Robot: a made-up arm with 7 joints.
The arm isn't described. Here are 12 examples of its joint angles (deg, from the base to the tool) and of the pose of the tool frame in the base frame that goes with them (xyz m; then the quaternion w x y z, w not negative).
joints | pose
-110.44 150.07 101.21 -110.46 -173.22 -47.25 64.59 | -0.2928 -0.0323 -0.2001 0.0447 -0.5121 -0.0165 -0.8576
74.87 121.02 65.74 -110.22 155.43 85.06 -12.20 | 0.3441 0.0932 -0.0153 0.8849 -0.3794 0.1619 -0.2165
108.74 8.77 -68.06 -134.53 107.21 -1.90 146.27 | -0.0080 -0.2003 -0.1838 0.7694 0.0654 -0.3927 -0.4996
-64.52 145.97 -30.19 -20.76 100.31 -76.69 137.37 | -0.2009 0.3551 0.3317 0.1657 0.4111 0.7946 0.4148
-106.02 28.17 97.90 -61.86 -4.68 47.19 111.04 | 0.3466 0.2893 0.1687 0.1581 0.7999 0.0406 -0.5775
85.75 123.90 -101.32 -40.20 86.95 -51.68 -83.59 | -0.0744 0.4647 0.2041 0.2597 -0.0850 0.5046 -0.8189
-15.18 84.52 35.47 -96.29 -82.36 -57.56 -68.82 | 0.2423 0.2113 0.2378 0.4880 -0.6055 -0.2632 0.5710
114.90 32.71 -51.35 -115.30 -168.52 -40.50 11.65 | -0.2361 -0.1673 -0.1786 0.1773 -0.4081 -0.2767 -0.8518
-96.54 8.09 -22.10 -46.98 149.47 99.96 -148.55 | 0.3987 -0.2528 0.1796 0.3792 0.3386 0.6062 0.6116
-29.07 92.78 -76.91 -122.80 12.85 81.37 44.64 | 0.2091 0.0673 -0.2247 0.8584 0.4524 -0.0935 -0.2229
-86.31 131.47 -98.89 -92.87 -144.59 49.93 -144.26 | 0.2179 0.3425 0.0545 0.5472 0.0892 -0.7515 -0.3575
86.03 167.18 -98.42 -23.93 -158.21 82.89 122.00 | 0.3663 0.3363 0.1675 0.0621 -0.4465 0.5271 -0.7203
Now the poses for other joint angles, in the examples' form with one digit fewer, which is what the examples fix.
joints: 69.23 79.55 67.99 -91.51 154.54 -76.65 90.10
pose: 0.179 0.367 0.063 0.369 0.529 0.703 -0.300
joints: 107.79 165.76 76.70 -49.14 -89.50 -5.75 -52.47
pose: 0.455 0.128 -0.169 0.583 -0.352 -0.288 0.674
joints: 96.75 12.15 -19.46 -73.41 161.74 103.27 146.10
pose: -0.353 -0.053 -0.288 0.707 0.120 -0.656 -0.237
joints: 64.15 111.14 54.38 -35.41 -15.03 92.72 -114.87
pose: 0.179 0.464 0.142 0.449 0.123 0.873 -0.144
